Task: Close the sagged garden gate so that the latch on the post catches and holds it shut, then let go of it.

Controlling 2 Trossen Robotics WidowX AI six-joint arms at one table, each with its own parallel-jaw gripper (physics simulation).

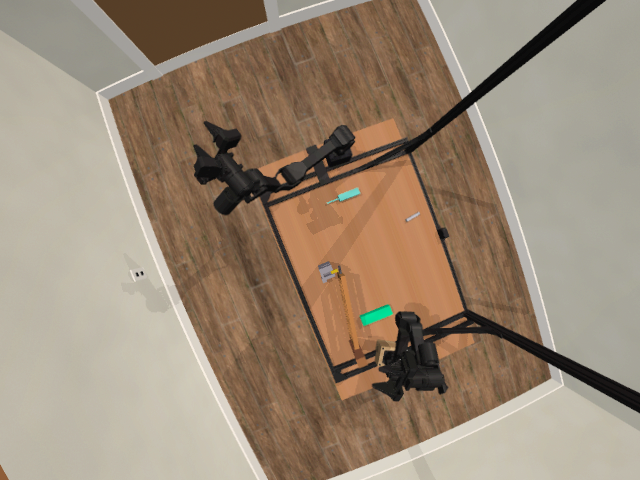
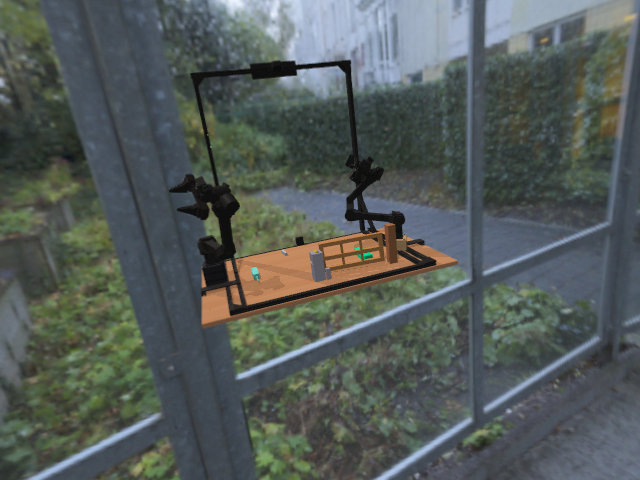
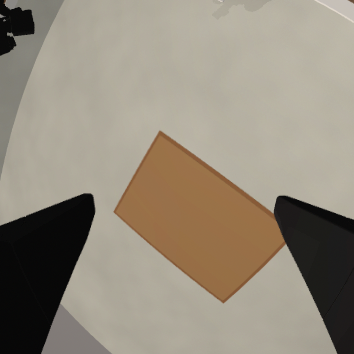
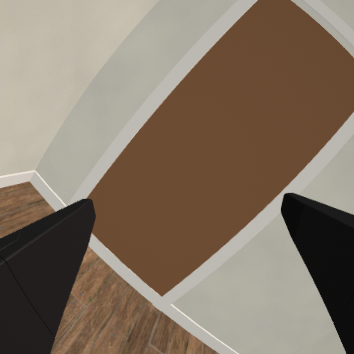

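Seen in the pictures: left gripper, fingertip midpoint: (image 1: 375, 377) (image 2: 364, 169) (image 3: 186, 204); right gripper, fingertip midpoint: (image 1: 199, 133) (image 2: 172, 200) (image 4: 189, 205); left arm's base, link origin: (image 1: 389, 357) (image 2: 396, 237); right arm's base, link origin: (image 1: 338, 147) (image 2: 212, 263).
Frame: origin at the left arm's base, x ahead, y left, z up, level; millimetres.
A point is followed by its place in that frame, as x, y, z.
Observation:
The brown lattice gate (image 1: 347, 310) @[221, 255, 86] (image 2: 342, 253) @[252, 267, 15] stands upright, running from the brown hinge post (image 1: 358, 355) @[35, 176, 94] (image 2: 390, 242) @[20, 186, 36] to beside the grey latch post (image 1: 325, 269) @[373, 373, 62] (image 2: 316, 267) @[357, 394, -5]. A yellow latch piece (image 1: 334, 271) @[371, 334, 58] (image 2: 315, 251) @[367, 342, 58] shows at the grey post's top, by the gate's free end; whether it has caught is too small to tell. My left gripper (image 1: 378, 377) @[118, 198, 409] (image 2: 359, 160) @[118, 198, 409] (image 3: 186, 204) @[118, 198, 409] is open and empty, raised beyond the hinge-post end, apart from the gate. My right gripper (image 1: 201, 135) @[734, 806, 440] (image 2: 174, 200) @[734, 806, 440] (image 4: 189, 205) @[734, 806, 440] is open and empty, high and outside the table edge, far from the gate.
A green block (image 1: 376, 314) @[185, 89, -44] (image 2: 366, 256) @[151, 155, -47] lies beside the gate. A teal-handled tool (image 1: 348, 194) @[719, 316, -48] (image 2: 255, 273) @[700, 348, -48] and a small grey bar (image 1: 412, 217) @[667, -8, -59] (image 2: 284, 252) @[665, -1, -64] lie farther off. A tan bracket (image 1: 381, 355) @[5, 42, 0] (image 2: 401, 244) @[-25, 51, -24] is near the left arm's base. Black frame rails border the table.

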